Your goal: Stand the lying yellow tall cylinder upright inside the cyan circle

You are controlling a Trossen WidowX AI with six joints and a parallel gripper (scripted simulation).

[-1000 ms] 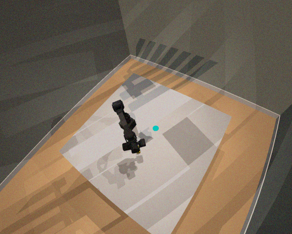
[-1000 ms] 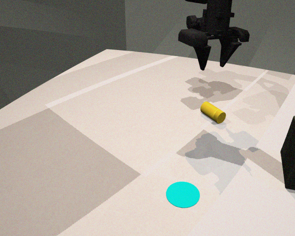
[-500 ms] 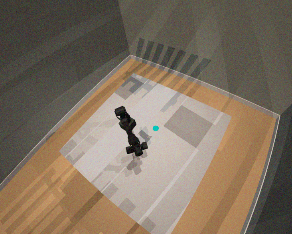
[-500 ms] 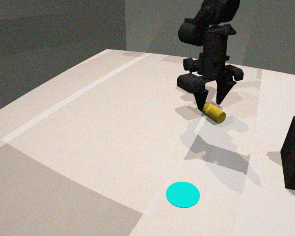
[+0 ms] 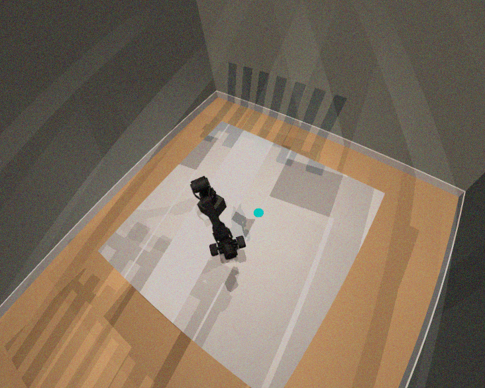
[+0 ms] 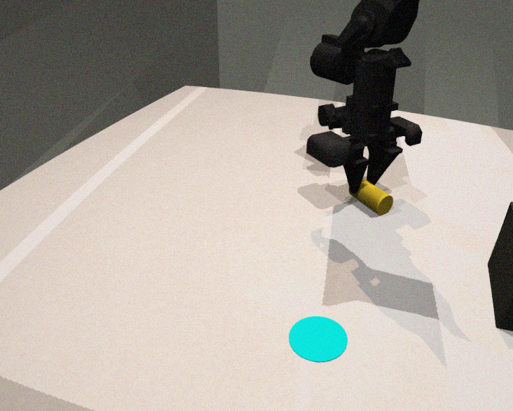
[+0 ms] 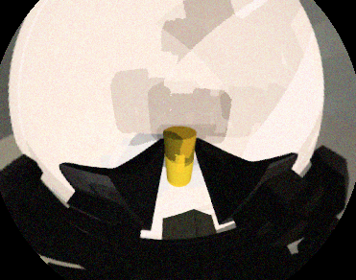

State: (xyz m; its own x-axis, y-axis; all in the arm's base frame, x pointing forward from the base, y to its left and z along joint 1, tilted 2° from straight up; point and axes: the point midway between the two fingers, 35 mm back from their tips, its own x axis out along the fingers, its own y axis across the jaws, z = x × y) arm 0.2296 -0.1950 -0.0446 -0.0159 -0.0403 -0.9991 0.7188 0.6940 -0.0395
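The cyan circle lies 3 cm ahead of my gripper tip, 29 cm to the left of it and 2 cm below it. Also, from my gripper tip: yellow tall cylinder: 1 cm behind, 2 cm to the left.
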